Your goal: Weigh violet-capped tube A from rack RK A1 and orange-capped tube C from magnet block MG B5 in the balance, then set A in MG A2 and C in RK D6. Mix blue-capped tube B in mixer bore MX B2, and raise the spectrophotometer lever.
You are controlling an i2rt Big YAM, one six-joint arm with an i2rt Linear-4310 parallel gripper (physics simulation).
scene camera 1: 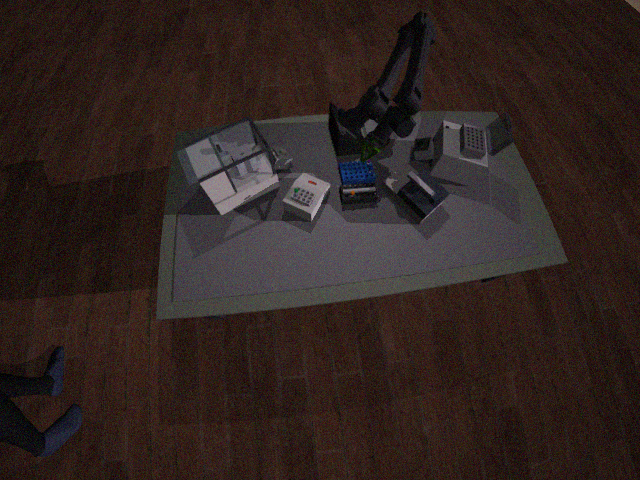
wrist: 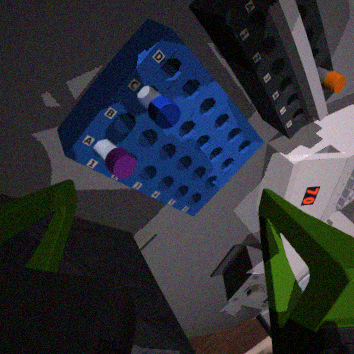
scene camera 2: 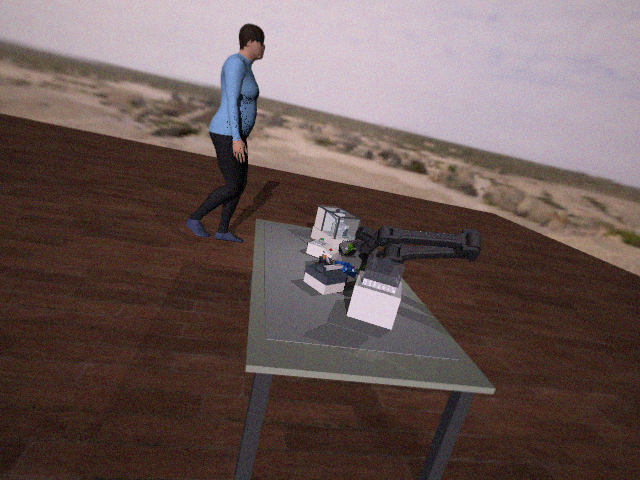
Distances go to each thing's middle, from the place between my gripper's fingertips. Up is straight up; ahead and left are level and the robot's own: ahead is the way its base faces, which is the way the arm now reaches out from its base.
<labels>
The glass-box balance [scene camera 1: 234, 165] is 70 mm ahead of my hand, 480 mm to the right of it and 40 mm above it.
</labels>
